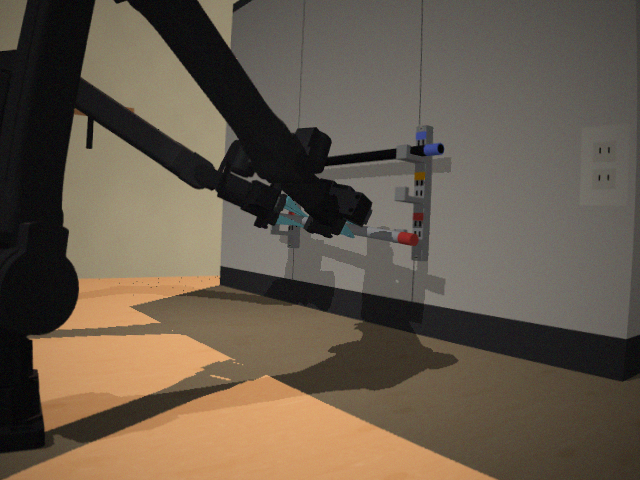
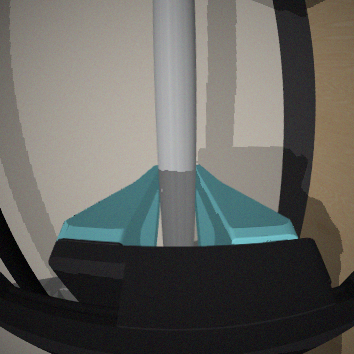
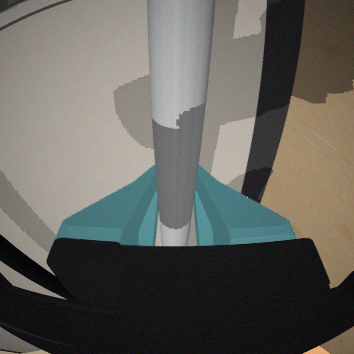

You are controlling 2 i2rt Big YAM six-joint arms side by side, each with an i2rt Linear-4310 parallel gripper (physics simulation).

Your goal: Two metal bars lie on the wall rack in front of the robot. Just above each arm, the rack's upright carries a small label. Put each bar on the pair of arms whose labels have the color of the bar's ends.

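Places are measured from the left arm's base along level axes (x left, y back, z up), in millimetres.
Where they show: left gripper, fingertip midpoint: (image 1: 305,222) (image 2: 176,174); right gripper, fingertip midpoint: (image 1: 354,232) (image 3: 175,174).
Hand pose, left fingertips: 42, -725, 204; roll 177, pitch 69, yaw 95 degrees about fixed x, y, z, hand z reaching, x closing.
Each offset is from my left fingertips to the top centre of the thing, as dx, dy, dz. "pt": to the spot under its first point.
A light grey bar @[-87, -23, +25] (image 1: 381,234) (image 2: 175,90) (image 3: 181,55) with a red end @[pt -329, -94, -22] (image 1: 407,238) is level with the lowest arms, below the red label (image 1: 418,217) on the near upright. Whether it rests on the arms is unclear. My left gripper (image 1: 303,218) (image 2: 176,174) is shut on this bar at the far part. My right gripper (image 1: 352,230) (image 3: 175,174) is shut on it nearer the red end. A black bar @[-75, -63, +147] (image 1: 361,156) with a blue end @[pt -309, -147, +135] (image 1: 433,149) lies on the top arm (image 1: 403,152), below the blue label @[pt -259, -148, +168] (image 1: 421,135). Its far end is hidden.
The near upright @[-263, -133, +186] (image 1: 427,201) also has a yellow label @[pt -257, -147, +92] (image 1: 419,176) above an empty middle arm (image 1: 401,194). The far upright (image 1: 293,240) is partly hidden by my arms. A wall outlet @[pt -557, -291, +97] (image 1: 603,164) is at the right. A dark baseboard (image 1: 516,326) runs below the rack.
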